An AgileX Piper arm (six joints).
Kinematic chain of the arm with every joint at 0, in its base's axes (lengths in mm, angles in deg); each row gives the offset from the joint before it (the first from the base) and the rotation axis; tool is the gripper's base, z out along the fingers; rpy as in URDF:
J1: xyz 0 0 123 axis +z
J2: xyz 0 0 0 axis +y
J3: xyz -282.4 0 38.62 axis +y
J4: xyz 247.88 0 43.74 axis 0.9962 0 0.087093
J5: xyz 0 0 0 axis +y
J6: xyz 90.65 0 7.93 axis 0.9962 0 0.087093
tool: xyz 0 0 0 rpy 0 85.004 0
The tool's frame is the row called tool.
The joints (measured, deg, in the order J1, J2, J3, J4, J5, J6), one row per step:
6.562 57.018 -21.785 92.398 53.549 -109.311
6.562 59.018 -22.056 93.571 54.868 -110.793
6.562 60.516 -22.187 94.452 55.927 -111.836
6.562 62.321 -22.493 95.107 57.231 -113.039
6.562 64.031 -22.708 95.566 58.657 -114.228
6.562 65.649 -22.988 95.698 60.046 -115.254
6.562 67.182 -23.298 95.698 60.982 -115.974
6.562 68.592 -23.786 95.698 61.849 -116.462
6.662 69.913 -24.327 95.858 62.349 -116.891
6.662 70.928 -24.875 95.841 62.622 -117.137
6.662 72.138 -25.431 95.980 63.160 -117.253
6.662 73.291 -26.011 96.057 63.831 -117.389
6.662 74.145 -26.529 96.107 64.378 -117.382
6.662 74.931 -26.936 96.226 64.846 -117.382
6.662 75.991 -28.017 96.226 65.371 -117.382
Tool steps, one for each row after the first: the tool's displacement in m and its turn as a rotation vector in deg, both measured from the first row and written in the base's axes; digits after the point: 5 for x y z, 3 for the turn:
0.00420 0.00164 -0.00196 0.852 0.561 0.916
0.00712 0.00285 -0.00377 1.578 1.083 1.599
0.01067 0.00433 -0.00575 2.201 1.552 2.610
0.01350 0.00580 -0.00805 2.781 1.990 3.788
0.01608 0.00721 -0.01024 3.199 2.382 5.056
0.01894 0.00827 -0.01265 3.405 2.931 5.947
0.02211 0.00929 -0.01406 3.698 3.384 6.724
0.02564 0.01037 -0.01525 3.930 3.767 7.195
0.02887 0.01095 -0.01594 3.973 4.002 7.462
0.03236 0.01173 -0.01687 4.347 4.530 7.793
0.03562 0.01257 -0.01754 4.760 4.952 8.268
0.03824 0.01325 -0.01768 5.139 5.270 8.637
0.04056 0.01382 -0.01810 5.518 5.627 8.898
0.04526 0.01472 -0.01685 5.858 5.582 9.299

